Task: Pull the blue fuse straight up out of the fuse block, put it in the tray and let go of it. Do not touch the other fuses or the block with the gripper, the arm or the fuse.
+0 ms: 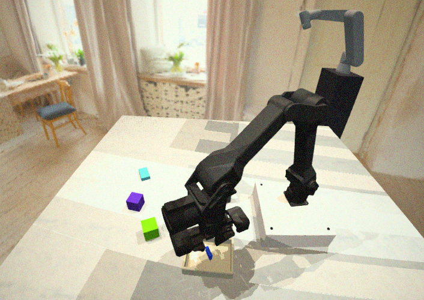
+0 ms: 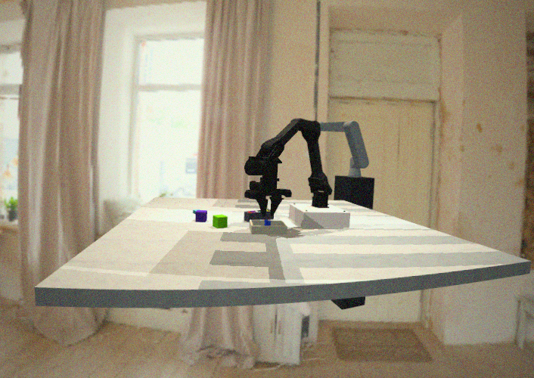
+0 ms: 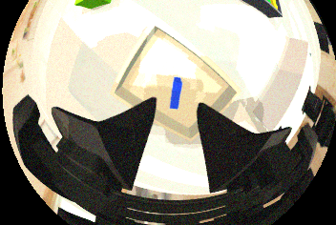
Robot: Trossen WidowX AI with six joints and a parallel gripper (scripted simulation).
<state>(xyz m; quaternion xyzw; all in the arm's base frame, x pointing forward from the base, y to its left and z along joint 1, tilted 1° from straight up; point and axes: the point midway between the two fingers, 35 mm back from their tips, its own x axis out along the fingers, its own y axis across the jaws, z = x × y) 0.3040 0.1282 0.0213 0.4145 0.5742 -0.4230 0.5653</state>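
Now: the blue fuse 30 mm below my gripper tip. From my gripper tip the other things lie so: cream tray: 50 mm below.
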